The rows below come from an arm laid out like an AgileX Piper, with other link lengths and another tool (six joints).
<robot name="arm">
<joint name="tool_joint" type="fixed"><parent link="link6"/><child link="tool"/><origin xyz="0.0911 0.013 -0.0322" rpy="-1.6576 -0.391 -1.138"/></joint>
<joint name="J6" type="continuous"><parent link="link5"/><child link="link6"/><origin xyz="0.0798 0 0.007" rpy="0 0 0"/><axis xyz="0.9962 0 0.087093"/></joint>
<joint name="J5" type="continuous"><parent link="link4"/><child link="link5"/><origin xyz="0 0 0" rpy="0 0 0"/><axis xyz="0 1 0"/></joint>
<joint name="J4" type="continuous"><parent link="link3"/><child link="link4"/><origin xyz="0.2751 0 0.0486" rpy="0 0 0"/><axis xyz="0.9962 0 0.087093"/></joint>
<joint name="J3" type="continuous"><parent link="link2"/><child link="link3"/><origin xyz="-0.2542 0 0.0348" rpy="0 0 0"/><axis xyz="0 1 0"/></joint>
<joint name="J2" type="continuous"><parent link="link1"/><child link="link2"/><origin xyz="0 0 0" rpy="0 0 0"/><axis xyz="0 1 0"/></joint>
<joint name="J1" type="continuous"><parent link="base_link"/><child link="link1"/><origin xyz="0 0 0.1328" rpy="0 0 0"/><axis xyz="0 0 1"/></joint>
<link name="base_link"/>
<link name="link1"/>
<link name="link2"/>
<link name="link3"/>
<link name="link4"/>
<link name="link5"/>
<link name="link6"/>
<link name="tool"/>
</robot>
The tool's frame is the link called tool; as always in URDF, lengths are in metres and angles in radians. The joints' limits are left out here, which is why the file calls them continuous.
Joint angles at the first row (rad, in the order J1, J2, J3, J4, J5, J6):
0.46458, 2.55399, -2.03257, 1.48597, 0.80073, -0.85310
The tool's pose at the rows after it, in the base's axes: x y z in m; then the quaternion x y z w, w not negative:
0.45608 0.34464 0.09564 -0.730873 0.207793 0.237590 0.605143
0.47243 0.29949 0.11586 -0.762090 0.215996 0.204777 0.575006
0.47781 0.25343 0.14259 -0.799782 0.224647 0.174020 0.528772
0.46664 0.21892 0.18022 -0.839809 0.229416 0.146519 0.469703
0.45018 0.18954 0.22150 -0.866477 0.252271 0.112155 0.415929
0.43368 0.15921 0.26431 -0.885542 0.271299 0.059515 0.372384
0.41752 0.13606 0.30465 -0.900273 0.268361 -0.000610 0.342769
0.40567 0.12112 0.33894 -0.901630 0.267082 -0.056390 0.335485
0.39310 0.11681 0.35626 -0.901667 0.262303 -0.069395 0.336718
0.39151 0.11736 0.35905 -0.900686 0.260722 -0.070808 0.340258
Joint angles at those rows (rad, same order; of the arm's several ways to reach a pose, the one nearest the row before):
0.39618, 2.50587, -2.03254, 1.36894, 0.82728, -0.79818
0.31977, 2.43455, -2.03251, 1.19502, 0.85815, -0.71516
0.25498, 2.34243, -2.03257, 0.98580, 0.91566, -0.61134
0.22821, 2.22368, -2.03260, 0.76190, 1.00107, -0.49313
0.21875, 2.10051, -2.03257, 0.55798, 1.08348, -0.36190
0.20941, 1.97842, -2.03262, 0.38600, 1.14795, -0.27859
0.20856, 1.86916, -2.03256, 0.26269, 1.18111, -0.26112
0.20855, 1.78348, -2.03261, 0.18583, 1.17716, -0.24499
0.20853, 1.73672, -2.03255, 0.17573, 1.19858, -0.24501
0.20854, 1.73034, -2.03253, 0.18087, 1.19819, -0.24500

